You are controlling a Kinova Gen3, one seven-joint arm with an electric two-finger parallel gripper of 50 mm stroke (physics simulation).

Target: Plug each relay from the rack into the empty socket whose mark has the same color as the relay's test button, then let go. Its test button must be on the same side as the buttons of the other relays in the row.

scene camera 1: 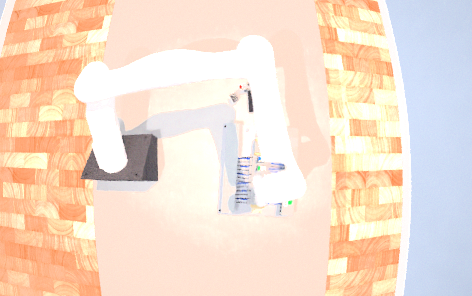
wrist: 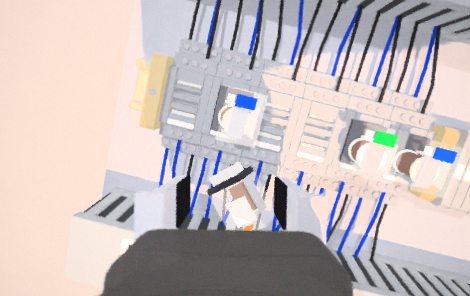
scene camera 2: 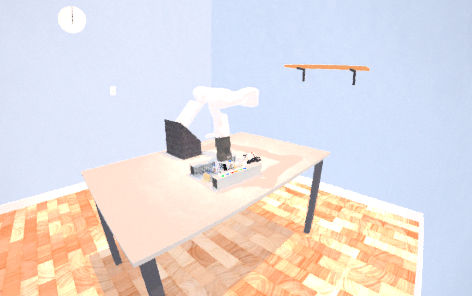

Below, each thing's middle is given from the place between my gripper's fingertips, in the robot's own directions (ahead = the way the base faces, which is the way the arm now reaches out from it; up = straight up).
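Labels:
White panel (wrist: pixel 135 159) seen 40 mm behind my hand, 60 mm to the left of it and 50 mm below it.

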